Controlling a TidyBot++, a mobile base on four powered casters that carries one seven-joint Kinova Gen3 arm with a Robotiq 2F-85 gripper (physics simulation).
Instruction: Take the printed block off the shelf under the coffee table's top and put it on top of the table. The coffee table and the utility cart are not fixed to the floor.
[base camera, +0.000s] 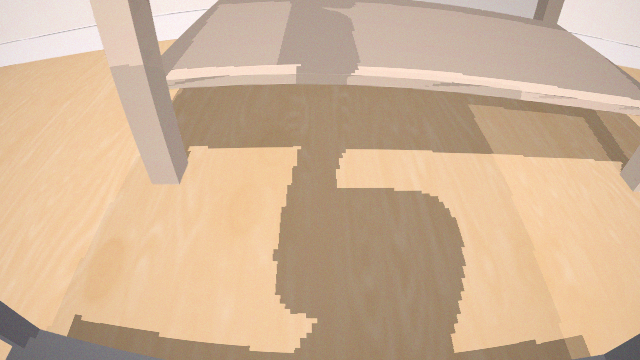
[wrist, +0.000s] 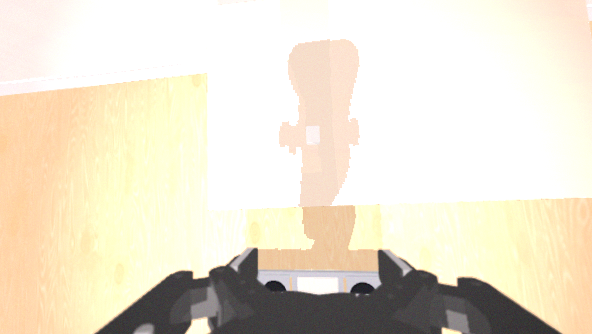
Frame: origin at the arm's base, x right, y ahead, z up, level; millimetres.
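Seen in the pictures: gripper, between the fingertips: (wrist: 316, 262).
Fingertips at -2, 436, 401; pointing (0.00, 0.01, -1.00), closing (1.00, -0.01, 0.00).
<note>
A point is followed by its place in that frame, as x, y, z.
The printed block (wrist: 312, 135) @[-2, 607, 82] shows in the wrist view as a small whitish block, resting on the bright white top of the coffee table (wrist: 450, 125) @[319, 623, 53], inside the arm's shadow. In the base view the coffee table's lower shelf (base camera: 430, 50) @[154, 600, -247] and its left front leg (base camera: 135, 85) @[-238, 434, -226] show; no block shows on the visible part of the shelf. My gripper (wrist: 316, 262) @[-2, 436, 401] is open with nothing between its fingers. In the wrist view its fingers are apart from the block and appear over the floor in front of the table's near edge. The glare hides surface detail on the top.
The wooden floor (wrist: 125, 165) @[-941, 610, -397] (base camera: 225, 225) @[-128, 365, -396] runs beside and in front of the table. Part of my grey base (wrist: 280, 276) @[-145, 136, -281] (base camera: 85, 346) @[-178, 147, -287] shows at the bottom of both views. A pale wall stands behind the table. The utility cart does not show in either view.
</note>
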